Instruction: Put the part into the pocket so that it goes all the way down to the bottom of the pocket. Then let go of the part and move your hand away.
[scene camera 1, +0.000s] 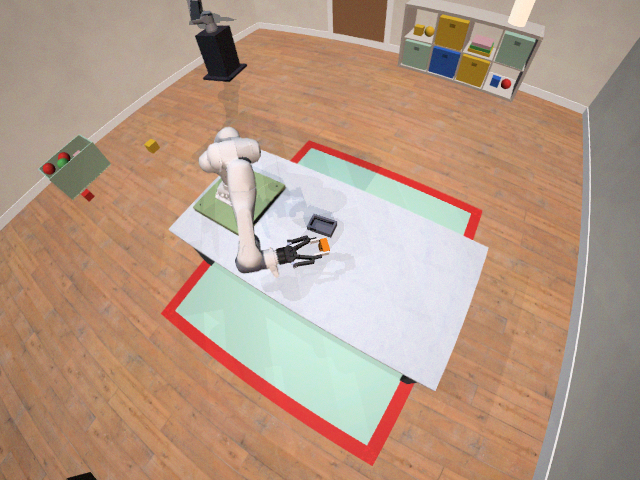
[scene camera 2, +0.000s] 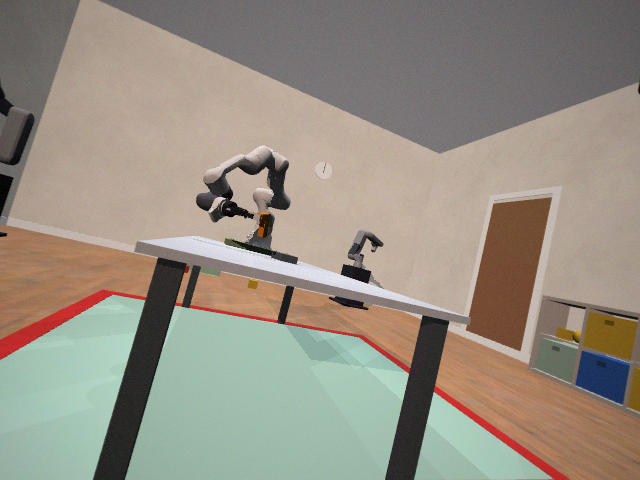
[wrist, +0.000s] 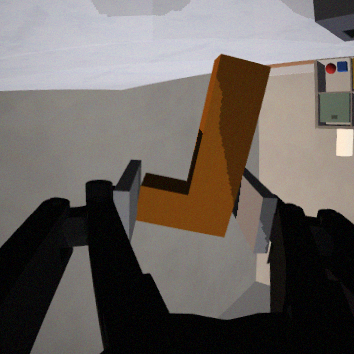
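An orange L-shaped part (scene camera 1: 324, 242) (scene camera 2: 263, 225) (wrist: 212, 185) is held in the air above the table, clear of the pocket block. My gripper (scene camera 1: 318, 246) (scene camera 2: 257, 215) (wrist: 185, 182) is shut on the short-arm end of the L, one pad on each side; the long arm sticks out beyond the fingertips. The hand is tipped nearly level, and the part stands roughly upright in scene camera 2. The dark grey block with the pocket (scene camera 1: 320, 231) (scene camera 2: 284, 257) (wrist: 336, 19) lies on the table; the pocket's bottom is hard to make out.
The white table (scene camera 1: 392, 289) (scene camera 2: 336, 283) carries the green base plate (scene camera 1: 219, 217) under the arm. A shelf unit (scene camera 1: 538, 32) stands by the far wall, and a second robot on a black pedestal (scene camera 1: 218, 51) (scene camera 2: 355, 273) stands beyond the table.
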